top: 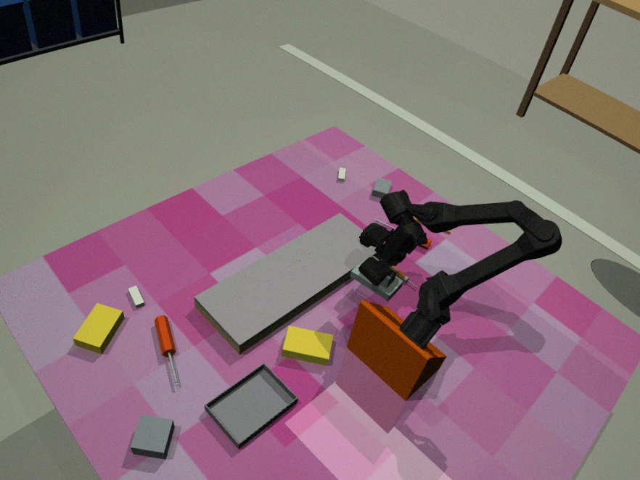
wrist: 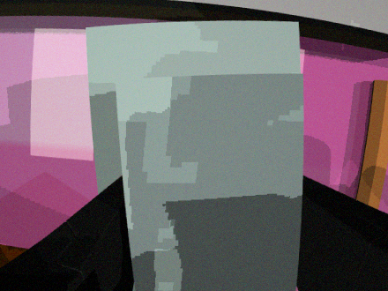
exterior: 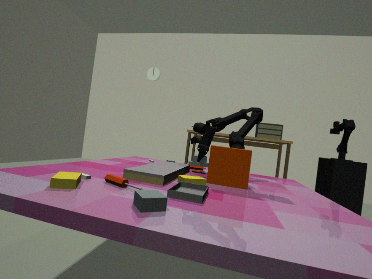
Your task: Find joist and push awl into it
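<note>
Now: the indicator light 4 cm behind my gripper tip and 3 cm above it. The rest, counted from my gripper tip: thin stick: 36 cm to the right, 8 cm below, 5 cm ahead; then awl: 11 cm to the right, 7 cm below, 4 cm behind; then stud finder: 2 cm behind, 2 cm above.
</note>
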